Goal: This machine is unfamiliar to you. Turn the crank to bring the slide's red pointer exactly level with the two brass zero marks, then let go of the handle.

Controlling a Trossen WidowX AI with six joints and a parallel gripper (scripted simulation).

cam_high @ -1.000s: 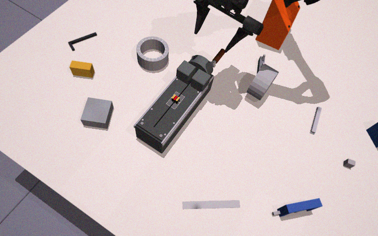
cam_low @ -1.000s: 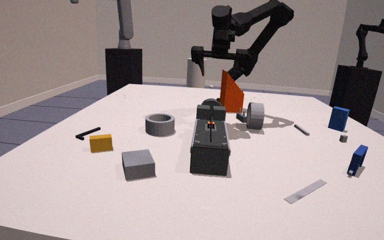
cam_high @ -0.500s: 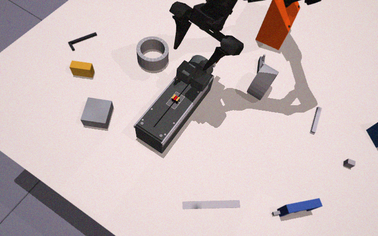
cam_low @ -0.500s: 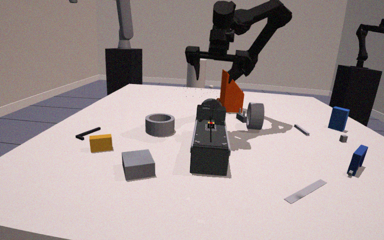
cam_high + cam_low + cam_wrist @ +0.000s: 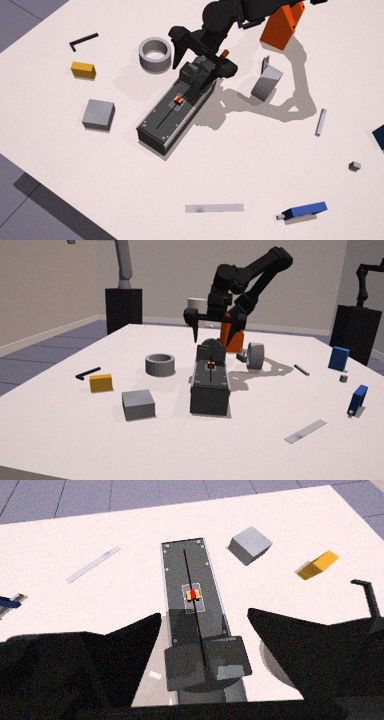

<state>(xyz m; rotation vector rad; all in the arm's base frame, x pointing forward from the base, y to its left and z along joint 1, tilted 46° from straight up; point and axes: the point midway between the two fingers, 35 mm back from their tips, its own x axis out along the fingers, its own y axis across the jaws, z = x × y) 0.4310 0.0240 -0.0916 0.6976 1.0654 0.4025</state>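
Now: gripper tip 140 mm past the crank handle, 30 mm above it and 20 mm to the right of it. Also, from my gripper tip: red pointer: 50 mm below, 40 mm ahead, 10 mm to the left; then grey cube: 190 mm ahead, 150 mm to the right, 110 mm below; then yellow block: 290 mm to the right, 120 mm ahead, 110 mm below.
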